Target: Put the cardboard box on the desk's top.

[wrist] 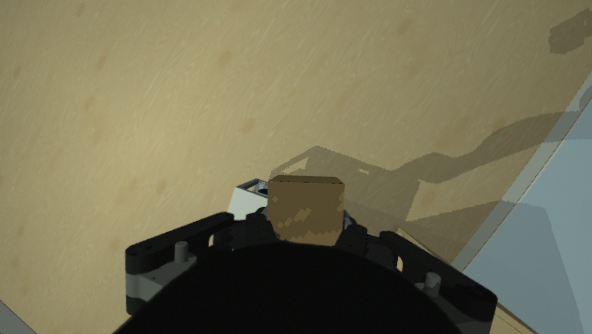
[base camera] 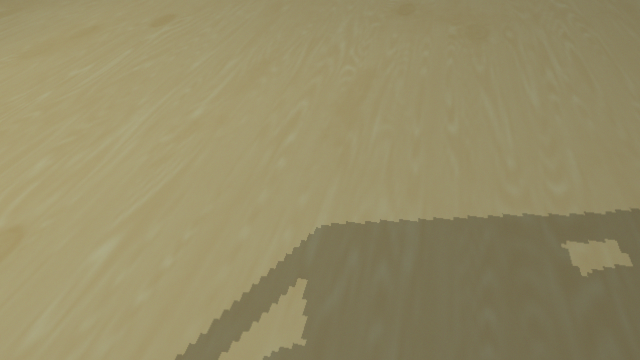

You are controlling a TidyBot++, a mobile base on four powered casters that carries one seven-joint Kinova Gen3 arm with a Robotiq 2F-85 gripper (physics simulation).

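Places are measured from the arm's base along level axes (x ahead, y left, z up), in centimetres.
Where they show: gripper, fingertip midpoint: (wrist: pixel 305 217).
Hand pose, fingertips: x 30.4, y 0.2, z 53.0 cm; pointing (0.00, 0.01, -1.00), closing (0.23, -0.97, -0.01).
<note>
After its pixels a point has its place.
The cardboard box (wrist: pixel 306 212) @(x 32.0, y 0.5, z 57.0 cm), small and brown, is in the lower middle of the wrist view. My gripper (wrist: pixel 305 217) @(x 30.4, y 0.2, z 53.0 cm) is shut on it, with a dark finger at its left and right sides. The box is held above the wooden floor (wrist: pixel 150 100) @(x 35.9, y 105.6, z -39.6 cm) (base camera: pixel 250 125) @(x 65.5, y 12.8, z -39.6 cm). The desk's top cannot be made out in either view. A thin light wood edge (wrist: pixel 515 319) @(x 12.4, y -65.1, z 19.9 cm) shows at the lower right of the wrist view, partly hidden behind the gripper; I cannot tell whether it belongs to the desk.
A pale blue wall (wrist: pixel 545 185) @(x 59.9, y -110.9, z -25.5 cm) with a grey skirting strip (wrist: pixel 527 175) @(x 64.0, y -110.7, z -35.2 cm) runs along the right of the wrist view. Part of a white body (wrist: pixel 246 202) @(x 10.9, y 18.9, z -1.4 cm) shows behind the box. A grey strip (wrist: pixel 12 322) @(x -160.2, y 176.5, z -35.7 cm) crosses the lower left corner. Shadows of the robot lie on the floor.
</note>
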